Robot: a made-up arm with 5 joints.
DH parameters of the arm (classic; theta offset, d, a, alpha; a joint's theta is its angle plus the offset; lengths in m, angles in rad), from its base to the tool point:
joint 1: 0 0.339 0 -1.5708
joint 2: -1.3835 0 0.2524 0
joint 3: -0.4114 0 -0.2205 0
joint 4: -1.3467 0 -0.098 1.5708
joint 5: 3.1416 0.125 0 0
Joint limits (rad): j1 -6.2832..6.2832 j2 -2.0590..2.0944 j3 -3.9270..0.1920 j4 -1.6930..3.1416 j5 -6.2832..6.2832
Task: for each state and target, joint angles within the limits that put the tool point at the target. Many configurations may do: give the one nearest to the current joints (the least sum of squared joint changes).
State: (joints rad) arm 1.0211 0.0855 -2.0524 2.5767 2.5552
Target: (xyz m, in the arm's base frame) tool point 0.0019 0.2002 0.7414
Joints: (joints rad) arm 1.5613 -0.1894 -2.4752 2.1700 2.5552
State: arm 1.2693 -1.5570 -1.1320 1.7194 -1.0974
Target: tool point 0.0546 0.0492 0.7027
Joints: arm 0.7334 -1.0687 -1.3271 1.4144 -1.0974
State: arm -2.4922 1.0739 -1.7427 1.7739 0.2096
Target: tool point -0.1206 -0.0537 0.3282
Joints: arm -2.7227 0.5443 -0.9041 2.5031 0.2096
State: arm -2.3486 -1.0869 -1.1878 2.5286 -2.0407
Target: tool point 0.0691 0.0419 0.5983
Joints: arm -2.5965 -1.3217 -1.5762 2.4333 -2.0407
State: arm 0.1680 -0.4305 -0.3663 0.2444 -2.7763
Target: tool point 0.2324 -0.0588 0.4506
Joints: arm -0.2478 -0.6904 -0.2819 0.2492 -2.7763
